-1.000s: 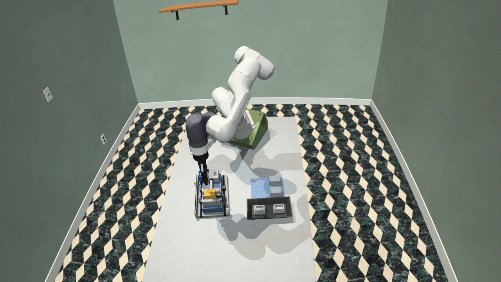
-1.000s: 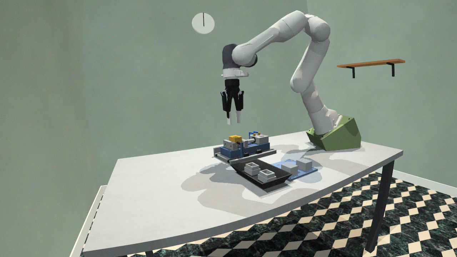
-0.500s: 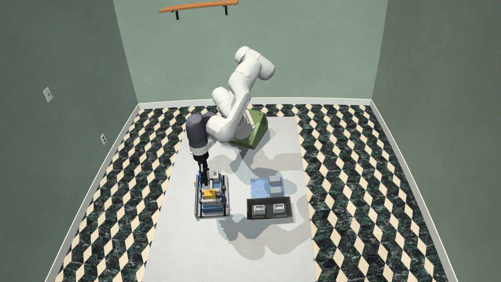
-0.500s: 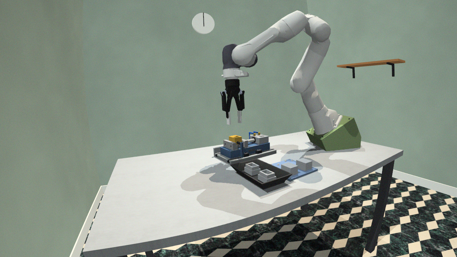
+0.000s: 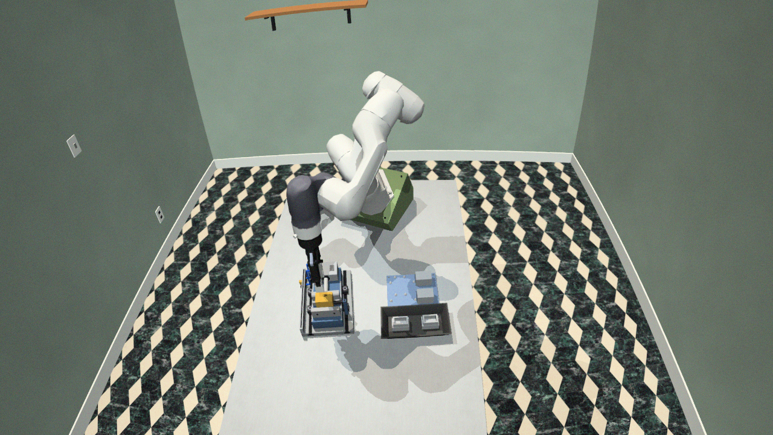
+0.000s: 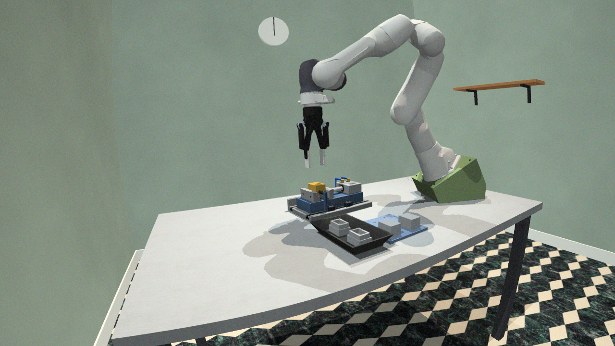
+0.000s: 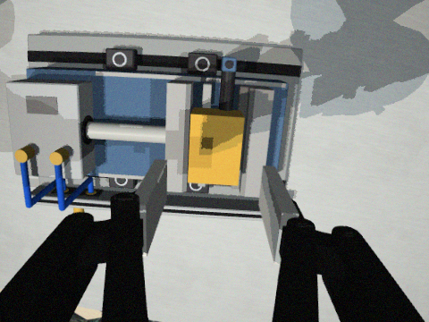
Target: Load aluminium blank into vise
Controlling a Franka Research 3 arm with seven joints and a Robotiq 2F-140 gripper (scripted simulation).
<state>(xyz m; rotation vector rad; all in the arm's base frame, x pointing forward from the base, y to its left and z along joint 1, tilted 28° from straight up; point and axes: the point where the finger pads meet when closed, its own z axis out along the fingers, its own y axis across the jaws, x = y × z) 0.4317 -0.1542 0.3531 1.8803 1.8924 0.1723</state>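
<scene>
Right now my hand is 12 cm above the brass blank. Round my hand: hose block (16 cm behind, 14 cm below, 1 cm to the left); white rod (14 cm below, 8 cm behind, 1 cm to the left); vise (17 cm below, 6 cm behind, 1 cm to the left).
</scene>
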